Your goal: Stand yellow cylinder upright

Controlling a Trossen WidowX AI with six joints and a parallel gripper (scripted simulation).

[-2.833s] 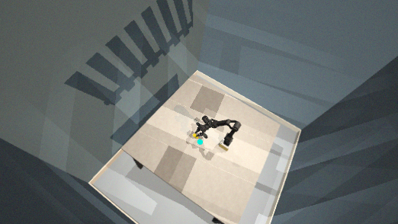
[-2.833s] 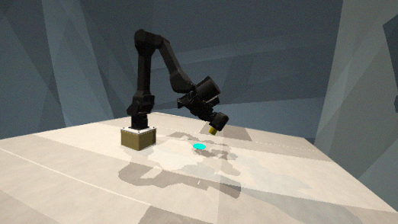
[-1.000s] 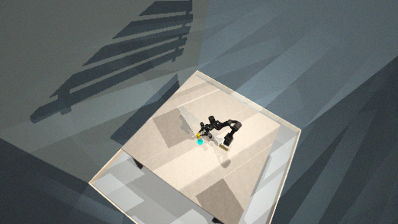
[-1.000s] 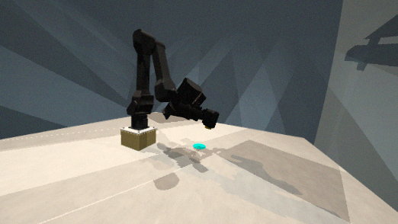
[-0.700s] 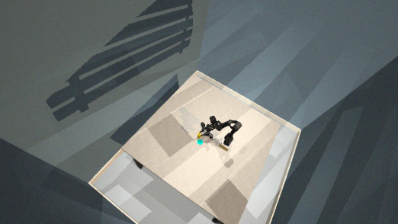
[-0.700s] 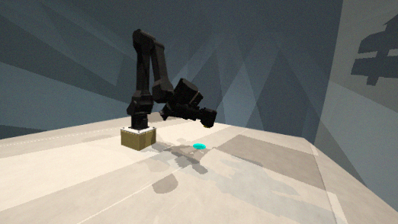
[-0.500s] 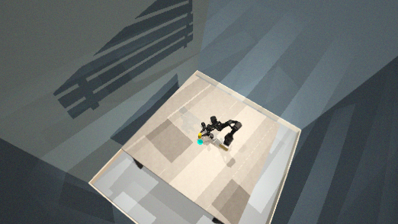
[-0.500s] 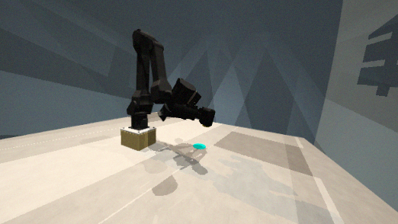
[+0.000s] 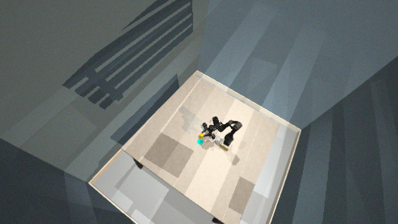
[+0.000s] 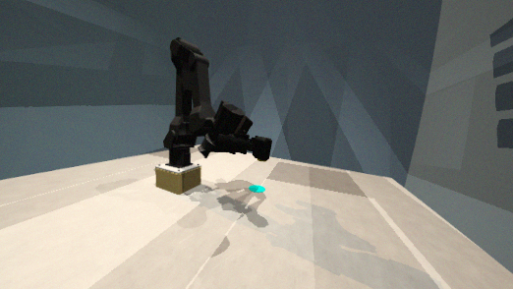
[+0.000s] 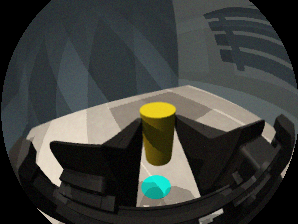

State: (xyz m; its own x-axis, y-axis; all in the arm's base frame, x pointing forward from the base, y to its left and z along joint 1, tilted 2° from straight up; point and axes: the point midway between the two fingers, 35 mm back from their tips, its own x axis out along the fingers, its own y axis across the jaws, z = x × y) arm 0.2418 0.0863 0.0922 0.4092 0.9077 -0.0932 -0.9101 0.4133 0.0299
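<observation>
My gripper tip is now 160 mm above the cyan circle and 10 mm past it. From my gripper tip the other things lie so: yellow cylinder 20 mm below.
</observation>
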